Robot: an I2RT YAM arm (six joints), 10 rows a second.
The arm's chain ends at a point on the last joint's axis. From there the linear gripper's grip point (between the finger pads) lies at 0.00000 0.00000 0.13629 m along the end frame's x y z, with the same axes.
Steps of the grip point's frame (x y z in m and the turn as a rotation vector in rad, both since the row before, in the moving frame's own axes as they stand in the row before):
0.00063, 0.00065, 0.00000, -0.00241, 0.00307, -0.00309
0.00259, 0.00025, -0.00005, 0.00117, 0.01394, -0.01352
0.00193, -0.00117, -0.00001, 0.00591, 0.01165, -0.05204
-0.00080, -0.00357, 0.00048, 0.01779, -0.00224, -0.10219
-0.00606, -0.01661, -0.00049, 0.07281, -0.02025, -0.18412
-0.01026, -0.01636, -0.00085, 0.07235, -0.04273, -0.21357
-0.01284, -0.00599, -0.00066, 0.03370, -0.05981, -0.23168
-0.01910, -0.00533, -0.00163, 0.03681, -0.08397, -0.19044
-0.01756, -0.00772, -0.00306, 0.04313, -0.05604, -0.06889
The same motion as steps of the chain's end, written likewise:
0.00021, 0.00032, 0.00000, -0.00241, 0.00307, -0.00309
0.00069, 0.00042, -0.00004, 0.00117, 0.01394, -0.01352
0.00036, -0.00032, 0.00000, 0.00591, 0.01165, -0.05204
-0.00037, -0.00117, 0.00050, 0.01779, -0.00224, -0.10219
-0.00241, -0.00701, -0.00010, 0.07281, -0.02025, -0.18412
-0.00344, -0.00720, -0.00037, 0.07235, -0.04273, -0.21357
-0.00424, -0.00238, -0.00034, 0.03370, -0.05981, -0.23168
-0.00726, -0.00144, -0.00106, 0.03681, -0.08397, -0.19044
-0.00973, -0.00211, -0.00272, 0.04313, -0.05604, -0.06889

